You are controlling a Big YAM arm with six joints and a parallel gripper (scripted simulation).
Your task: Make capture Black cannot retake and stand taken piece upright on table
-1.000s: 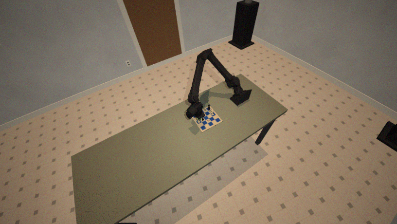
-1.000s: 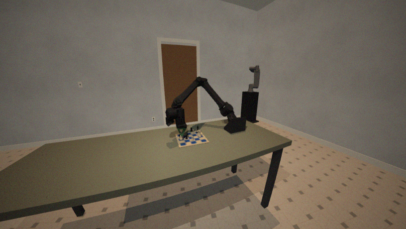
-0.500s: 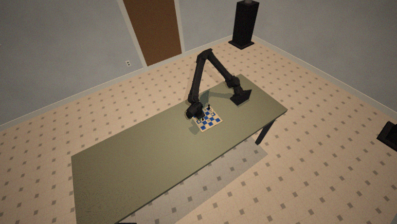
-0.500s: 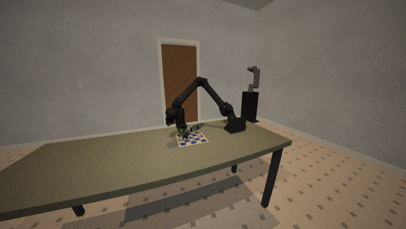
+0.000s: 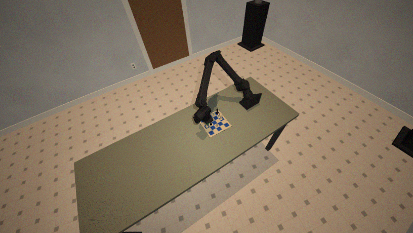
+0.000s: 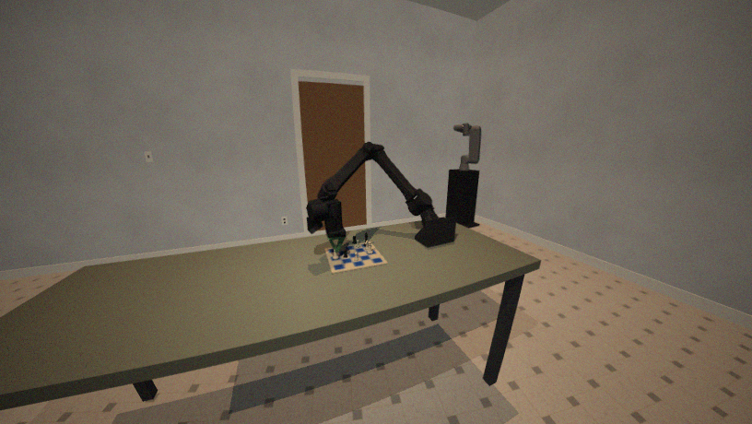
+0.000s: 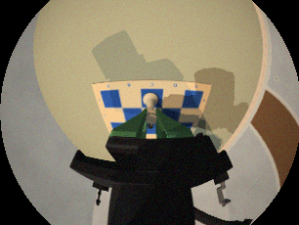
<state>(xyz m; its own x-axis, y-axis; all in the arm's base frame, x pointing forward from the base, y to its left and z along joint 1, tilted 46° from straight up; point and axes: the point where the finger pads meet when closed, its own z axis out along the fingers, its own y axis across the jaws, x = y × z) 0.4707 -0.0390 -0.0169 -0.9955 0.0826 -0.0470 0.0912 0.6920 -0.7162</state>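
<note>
Now: the white chess piece 1 cm ahead of my hand and 1 cm below it. Round my hand: blue-and-cream chessboard: 7 cm behind, 1 cm to the left, 4 cm below.
</note>
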